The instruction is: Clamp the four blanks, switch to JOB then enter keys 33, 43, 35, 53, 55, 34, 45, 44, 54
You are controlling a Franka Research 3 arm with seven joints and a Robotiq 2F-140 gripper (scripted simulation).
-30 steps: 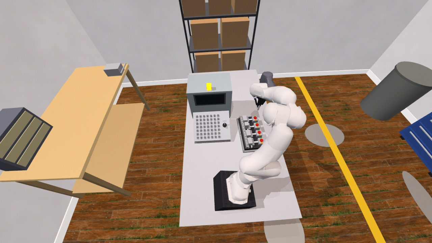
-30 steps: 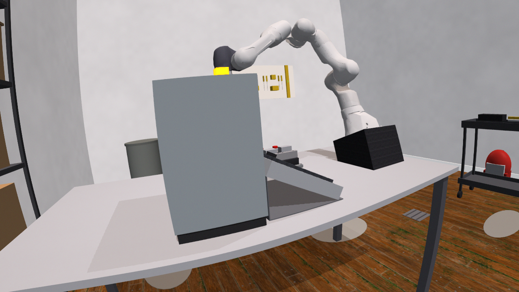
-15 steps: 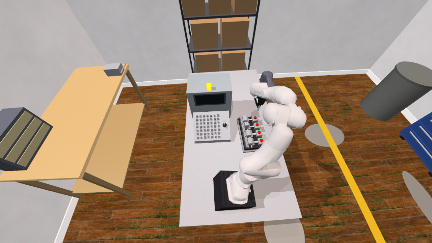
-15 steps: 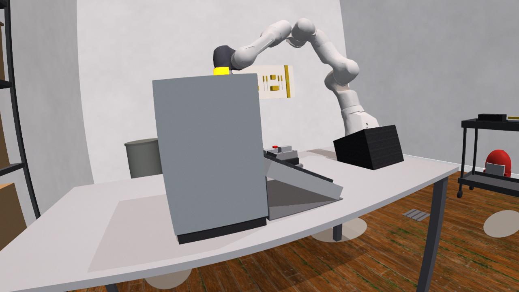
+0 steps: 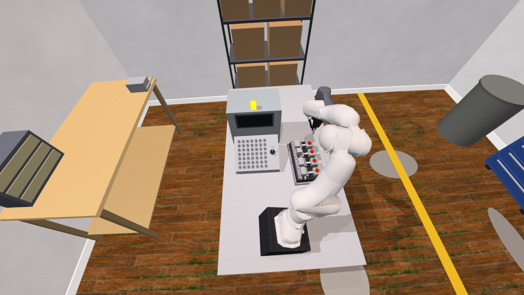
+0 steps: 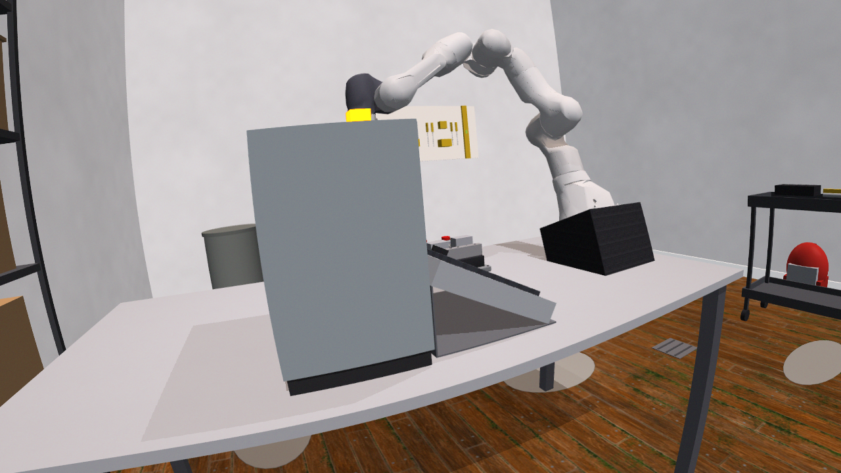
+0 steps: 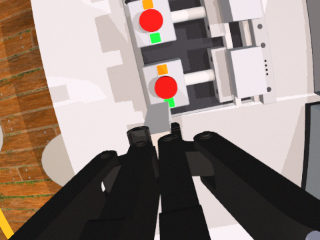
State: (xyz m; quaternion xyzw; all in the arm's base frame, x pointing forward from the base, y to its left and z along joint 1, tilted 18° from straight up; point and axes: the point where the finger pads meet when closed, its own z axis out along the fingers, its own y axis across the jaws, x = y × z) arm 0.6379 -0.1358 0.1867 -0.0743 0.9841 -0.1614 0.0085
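The selector knob is 300 mm to the left of my hand, 130 mm below it and 110 mm behind it. Also, from my hand: keypad: 420 mm to the left, 180 mm below, 110 mm behind.
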